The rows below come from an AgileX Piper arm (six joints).
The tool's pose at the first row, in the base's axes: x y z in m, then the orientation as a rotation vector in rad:
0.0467 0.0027 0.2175 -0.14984 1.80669 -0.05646
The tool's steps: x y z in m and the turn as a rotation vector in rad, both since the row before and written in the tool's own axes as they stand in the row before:
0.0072 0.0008 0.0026 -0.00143 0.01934 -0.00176
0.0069 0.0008 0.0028 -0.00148 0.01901 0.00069
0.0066 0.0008 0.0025 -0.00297 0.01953 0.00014
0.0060 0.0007 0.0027 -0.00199 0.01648 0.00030
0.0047 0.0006 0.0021 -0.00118 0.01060 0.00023
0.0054 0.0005 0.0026 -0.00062 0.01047 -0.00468
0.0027 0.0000 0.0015 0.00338 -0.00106 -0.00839
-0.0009 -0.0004 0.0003 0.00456 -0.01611 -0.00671
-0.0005 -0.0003 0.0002 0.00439 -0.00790 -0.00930
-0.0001 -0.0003 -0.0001 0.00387 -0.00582 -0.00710
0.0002 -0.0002 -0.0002 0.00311 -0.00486 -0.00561
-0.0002 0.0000 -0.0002 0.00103 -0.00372 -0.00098
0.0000 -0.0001 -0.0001 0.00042 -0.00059 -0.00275
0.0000 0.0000 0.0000 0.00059 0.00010 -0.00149
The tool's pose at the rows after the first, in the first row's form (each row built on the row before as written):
0.0475 0.0026 0.2098 -0.15237 1.82594 -0.05804
0.0484 0.0026 0.2024 -0.15269 1.84503 -0.05783
0.0490 0.0026 0.1953 -0.15456 1.86468 -0.05666
0.0498 0.0026 0.1887 -0.15561 1.88125 -0.05602
0.0503 0.0026 0.1835 -0.15618 1.89190 -0.05568
0.0510 0.0025 0.1775 -0.16102 1.90205 -0.05920
0.0515 0.0022 0.1745 -0.16671 1.90019 -0.06799
0.0521 0.0019 0.1753 -0.17008 1.88335 -0.07531
0.0525 0.0017 0.1757 -0.17591 1.87449 -0.08500
0.0525 0.0014 0.1759 -0.17998 1.86788 -0.09289
0.0523 0.0012 0.1758 -0.18316 1.86238 -0.09913
0.0522 0.0012 0.1760 -0.18343 1.85852 -0.10036
0.0521 0.0011 0.1760 -0.18571 1.85769 -0.10259
0.0521 0.0011 0.1760 -0.18669 1.85763 -0.10418

